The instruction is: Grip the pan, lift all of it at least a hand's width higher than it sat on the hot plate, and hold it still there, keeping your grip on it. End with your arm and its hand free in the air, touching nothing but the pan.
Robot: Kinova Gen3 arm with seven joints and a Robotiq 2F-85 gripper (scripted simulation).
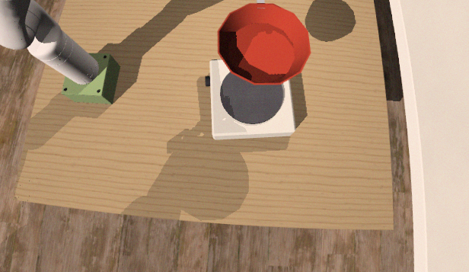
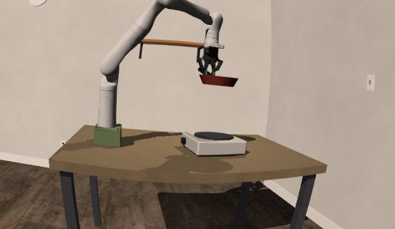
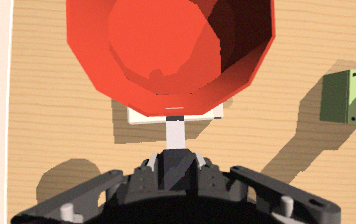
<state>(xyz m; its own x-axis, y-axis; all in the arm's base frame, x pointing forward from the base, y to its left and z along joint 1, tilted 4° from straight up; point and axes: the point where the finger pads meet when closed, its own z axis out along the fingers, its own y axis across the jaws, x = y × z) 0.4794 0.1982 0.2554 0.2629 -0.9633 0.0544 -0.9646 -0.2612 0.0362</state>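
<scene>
The pan lies 7 cm to the right of my hand, 2 cm below it and 2 cm ahead of it. Round my hand: hot plate 32 cm below, 13 cm to the right, 2 cm ahead.
</scene>
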